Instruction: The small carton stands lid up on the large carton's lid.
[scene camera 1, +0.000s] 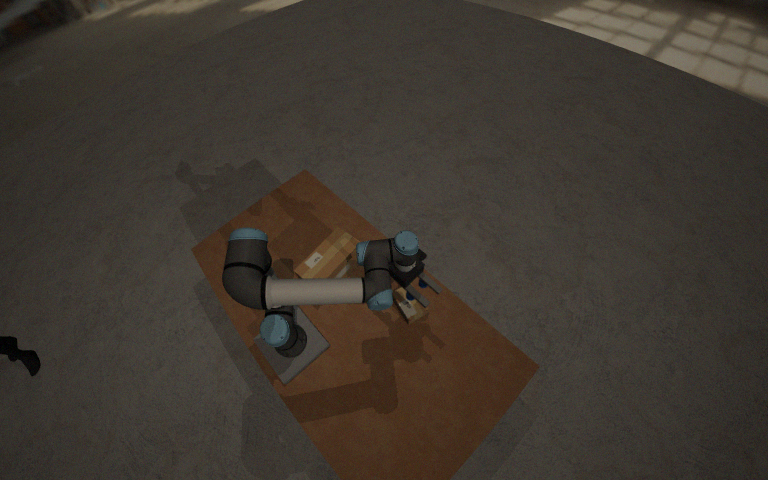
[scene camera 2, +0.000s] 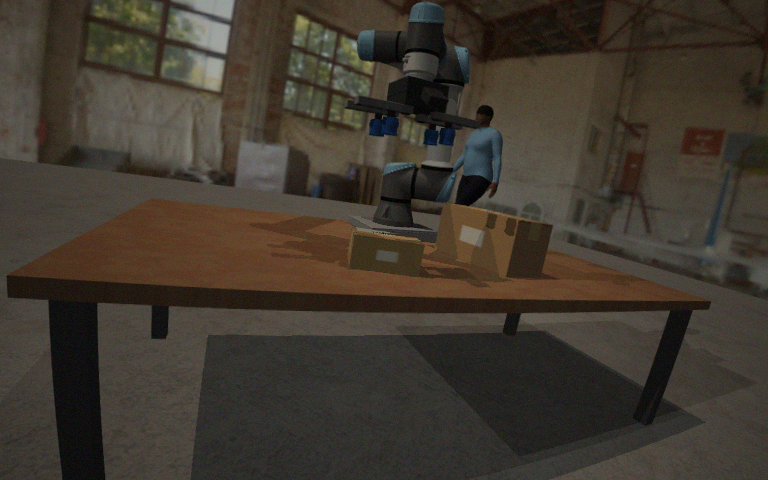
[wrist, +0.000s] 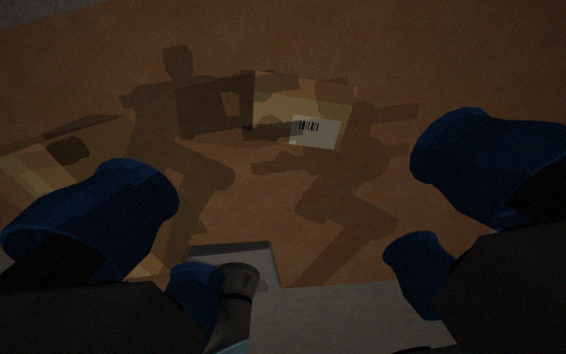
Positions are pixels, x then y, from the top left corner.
My suction head (wrist: 477, 162): 8 cm from the lens. A large carton (wrist: 59, 162) is 38 cm from the lens. The marked spots on the large carton and my suction head are 41 cm apart.
